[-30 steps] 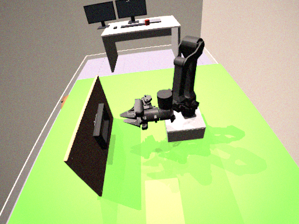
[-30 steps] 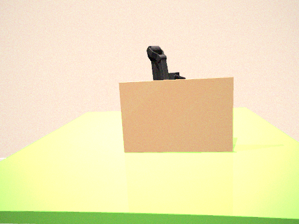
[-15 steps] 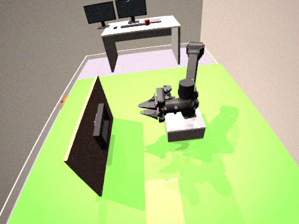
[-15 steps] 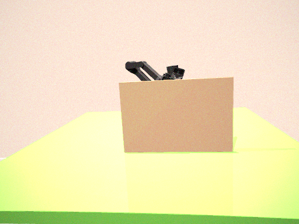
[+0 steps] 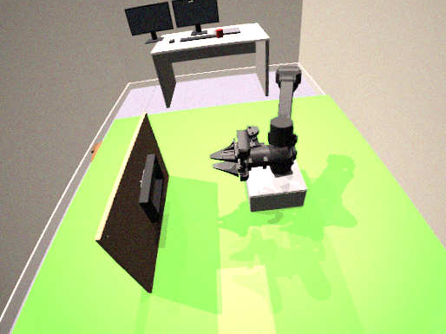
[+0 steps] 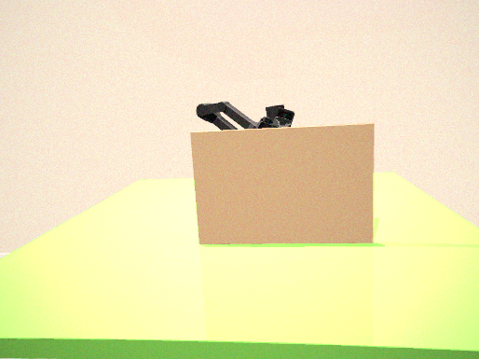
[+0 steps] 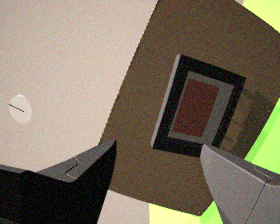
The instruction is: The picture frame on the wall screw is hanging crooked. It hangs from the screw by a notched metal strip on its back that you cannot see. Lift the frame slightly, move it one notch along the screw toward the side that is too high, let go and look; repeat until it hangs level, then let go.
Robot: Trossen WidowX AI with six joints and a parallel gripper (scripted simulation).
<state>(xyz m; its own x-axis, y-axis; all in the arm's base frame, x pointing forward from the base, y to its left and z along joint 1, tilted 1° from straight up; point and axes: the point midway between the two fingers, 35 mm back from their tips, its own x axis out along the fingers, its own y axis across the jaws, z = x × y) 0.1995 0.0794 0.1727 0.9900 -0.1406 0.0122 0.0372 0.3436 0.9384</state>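
My gripper tip is now 20 cm short of the picture frame, 9 cm above it and 4 cm to the left of it. Round my gripper tip: tan wall board (21 cm ahead, 11 cm below, 2 cm to the right).
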